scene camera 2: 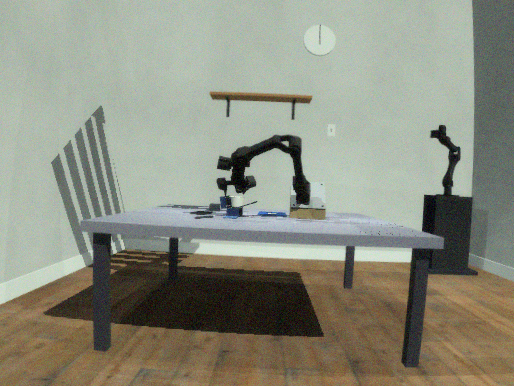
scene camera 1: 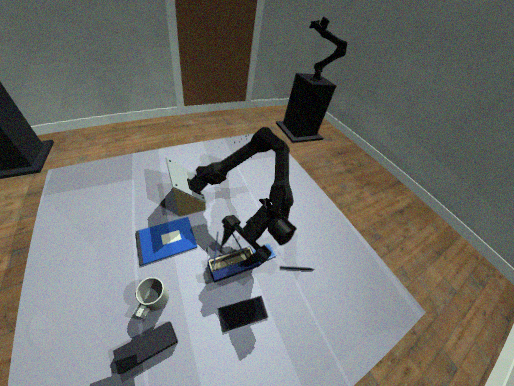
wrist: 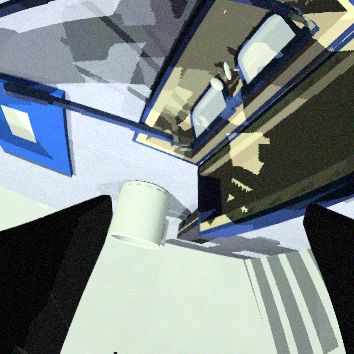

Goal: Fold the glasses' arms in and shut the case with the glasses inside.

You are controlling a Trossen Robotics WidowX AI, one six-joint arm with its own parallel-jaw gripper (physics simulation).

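Places are measured from the arm's base along level axes (x ahead, y left, z up), in centimetres.
Pixels of known places: gripper, fingertip midpoint: (scene camera 2: 234, 194) (scene camera 1: 231, 255) (wrist: 213, 211); arm's base, link origin: (scene camera 2: 303, 199) (scene camera 1: 193, 186).
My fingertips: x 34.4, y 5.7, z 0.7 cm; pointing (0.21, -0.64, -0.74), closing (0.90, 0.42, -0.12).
Ahead of a thing's pixels: the offset from my fingertips to its top centre. "spot": to the spot under its first point.
The blue glasses case (scene camera 1: 234, 272) (scene camera 2: 234, 212) (wrist: 202, 42) is open, its cream inside showing. Its raised lid @(spot: dz -5.8, dx +3.6, dy +2.5 cm) (wrist: 300, 117) has a dark inside. The glasses @(spot: dz -8.0, dx +0.2, dy +3.7 cm) (wrist: 265, 47) lie in the case with clear lenses. One glasses arm (wrist: 105, 111) (scene camera 2: 250, 203) is unfolded and sticks out past the case's edge. A dark bar at the wrist view's upper left may be the other arm; two thin raised arms show in scene camera 1. My gripper (scene camera 1: 241, 250) (scene camera 2: 233, 189) (wrist: 213, 211) is open and empty, its fingers above the case, partly hiding it in scene camera 1.
A blue book @(dz -9.6, dx -18.1, dy -20.5 cm) (scene camera 1: 150, 245) (wrist: 50, 135), a white mug @(spot: dz -9.6, dx +1.4, dy -27.6 cm) (scene camera 1: 151, 294) (wrist: 140, 212) and a dark box @(dz -6.9, dx +16.0, dy -30.2 cm) (scene camera 1: 145, 347) (wrist: 187, 226) are around the case. A black phone @(dz -9.6, dx +16.5, dy -0.7 cm) (scene camera 1: 243, 314), a pen @(dz -9.4, dx +9.3, dy +24.6 cm) (scene camera 1: 297, 269) and a light blue cloth @(dz -9.9, dx -1.0, dy +14.5 cm) (scene camera 1: 271, 251) lie nearby.
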